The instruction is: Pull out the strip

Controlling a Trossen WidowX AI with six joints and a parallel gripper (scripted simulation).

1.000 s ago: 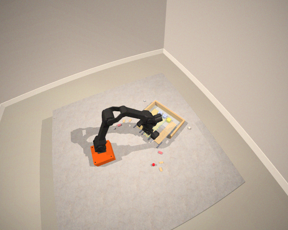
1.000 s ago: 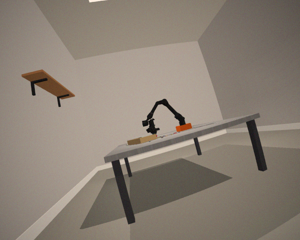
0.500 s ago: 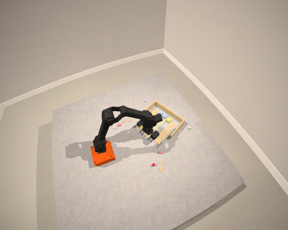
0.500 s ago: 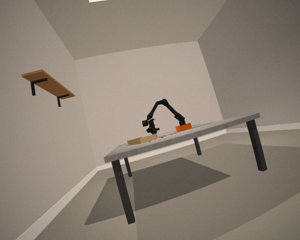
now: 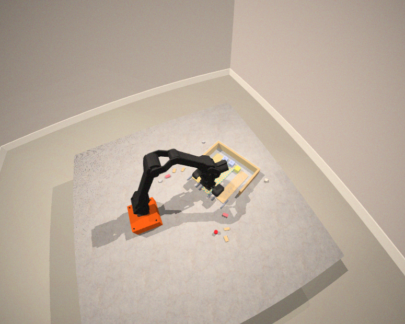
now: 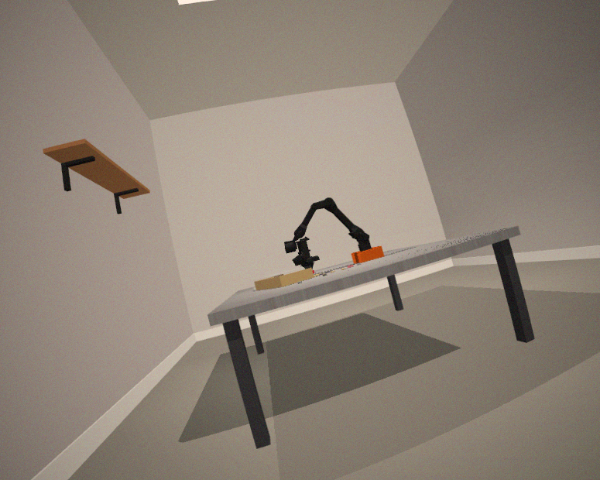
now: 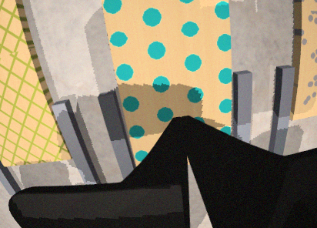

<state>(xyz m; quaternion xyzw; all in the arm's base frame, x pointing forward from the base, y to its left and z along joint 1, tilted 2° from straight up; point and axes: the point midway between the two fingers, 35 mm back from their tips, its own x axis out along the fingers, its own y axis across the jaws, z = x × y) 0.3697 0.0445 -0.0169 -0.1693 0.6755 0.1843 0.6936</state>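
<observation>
The teal-dotted strip is 9 cm ahead of my gripper tip and 5 cm to the left of it. Also, from my gripper tip: white block: 34 cm ahead, 6 cm to the right.
</observation>
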